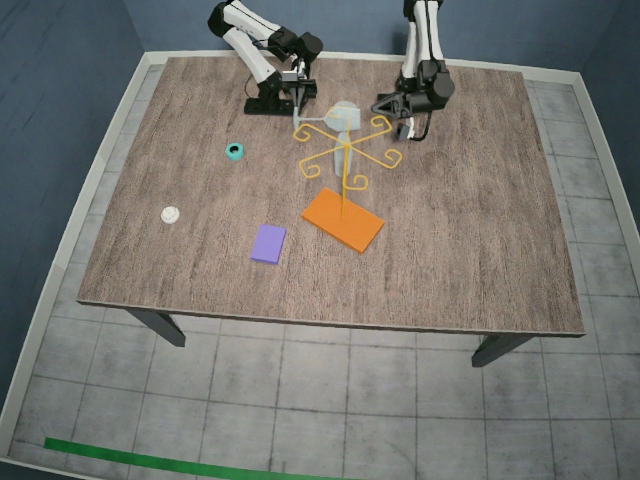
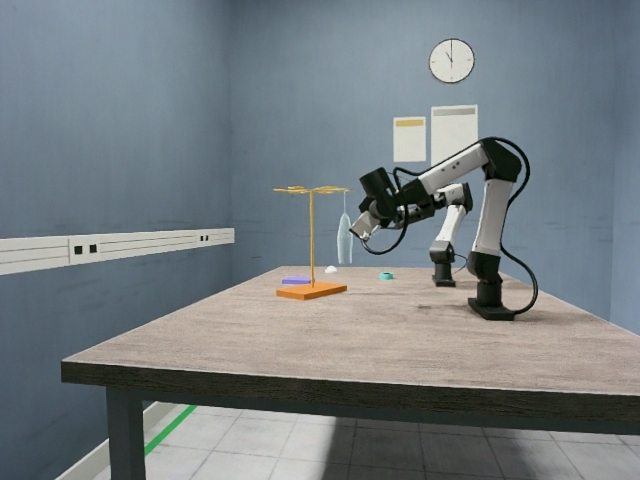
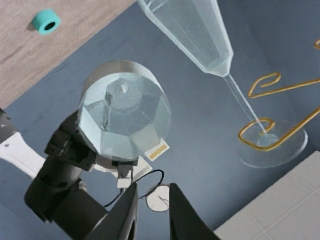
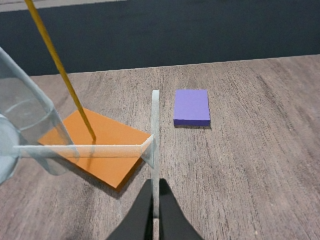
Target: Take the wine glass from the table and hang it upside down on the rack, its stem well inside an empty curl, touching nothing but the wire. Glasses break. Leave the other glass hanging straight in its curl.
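Left gripper [image 2: 371,212], [image 3: 153,192]. Right gripper [image 1: 297,115], [image 4: 156,188]. Yellow wire rack [image 1: 356,228], [image 2: 314,290].
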